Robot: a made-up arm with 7 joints. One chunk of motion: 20 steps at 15 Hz.
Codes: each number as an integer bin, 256 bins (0 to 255) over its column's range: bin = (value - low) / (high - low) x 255, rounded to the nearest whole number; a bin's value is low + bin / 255 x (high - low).
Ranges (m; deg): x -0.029..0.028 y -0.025..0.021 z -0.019..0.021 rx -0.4..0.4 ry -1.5..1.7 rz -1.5..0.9
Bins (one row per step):
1: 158 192 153 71 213 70
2: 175 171 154 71 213 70
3: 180 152 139 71 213 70
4: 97 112 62 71 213 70
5: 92 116 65 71 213 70
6: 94 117 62 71 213 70
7: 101 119 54 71 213 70
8: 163 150 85 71 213 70
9: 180 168 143 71 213 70
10: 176 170 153 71 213 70
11: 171 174 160 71 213 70
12: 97 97 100 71 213 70
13: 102 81 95 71 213 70
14: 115 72 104 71 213 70
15: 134 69 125 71 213 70
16: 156 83 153 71 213 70
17: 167 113 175 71 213 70
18: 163 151 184 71 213 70
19: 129 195 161 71 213 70
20: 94 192 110 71 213 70
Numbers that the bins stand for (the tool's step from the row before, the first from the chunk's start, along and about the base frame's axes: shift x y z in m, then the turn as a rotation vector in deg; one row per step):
1: 0.00632 0.00964 0.00500 -0.177 1.173 -0.841
2: 0.01012 0.00585 0.00516 -0.177 1.173 -0.841
3: 0.01124 0.00242 0.00280 -0.177 1.173 -0.841
4: -0.00732 -0.00480 -0.00927 -0.177 1.173 -0.841
5: -0.00844 -0.00407 -0.00880 -0.177 1.173 -0.841
6: -0.00799 -0.00389 -0.00927 -0.177 1.173 -0.841
7: -0.00642 -0.00353 -0.01053 -0.177 1.173 -0.841
8: 0.00744 0.00206 -0.00567 -0.177 1.173 -0.841
9: 0.01124 0.00531 0.00343 -0.177 1.173 -0.841
10: 0.01034 0.00567 0.00500 -0.177 1.173 -0.841
11: 0.00922 0.00639 0.00610 -0.177 1.173 -0.841
12: -0.00732 -0.00750 -0.00331 -0.177 1.173 -0.841
13: -0.00620 -0.01039 -0.00410 -0.177 1.173 -0.841
14: -0.00329 -0.01201 -0.00269 -0.177 1.173 -0.841
15: 0.00095 -0.01255 0.00061 -0.177 1.173 -0.841
16: 0.00587 -0.01003 0.00500 -0.177 1.173 -0.841
17: 0.00833 -0.00462 0.00845 -0.177 1.173 -0.841
18: 0.00744 0.00224 0.00986 -0.177 1.173 -0.841
19: -0.00016 0.01018 0.00625 -0.177 1.173 -0.841
20: -0.00799 0.00964 -0.00175 -0.177 1.173 -0.841

